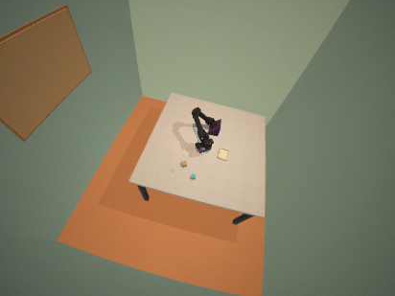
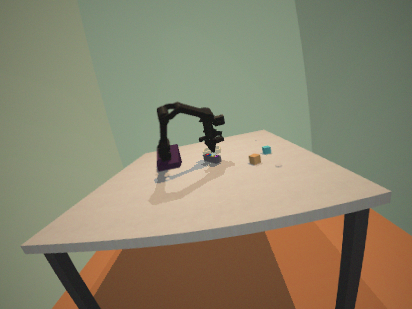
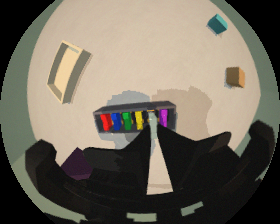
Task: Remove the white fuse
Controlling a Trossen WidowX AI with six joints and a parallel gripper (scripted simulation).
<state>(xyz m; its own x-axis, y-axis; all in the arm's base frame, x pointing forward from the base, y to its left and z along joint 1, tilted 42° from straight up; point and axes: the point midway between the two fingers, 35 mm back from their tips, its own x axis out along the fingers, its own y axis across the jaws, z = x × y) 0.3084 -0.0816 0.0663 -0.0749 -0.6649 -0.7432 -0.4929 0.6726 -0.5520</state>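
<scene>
My gripper tip is 230 mm to the right of the shallow tan tray, 60 mm above it and 20 mm short of it. The rest, counted from my gripper tip: white fuse 10 mm below; then teal cube 320 mm ahead, 70 mm to the right, 40 mm below.
</scene>
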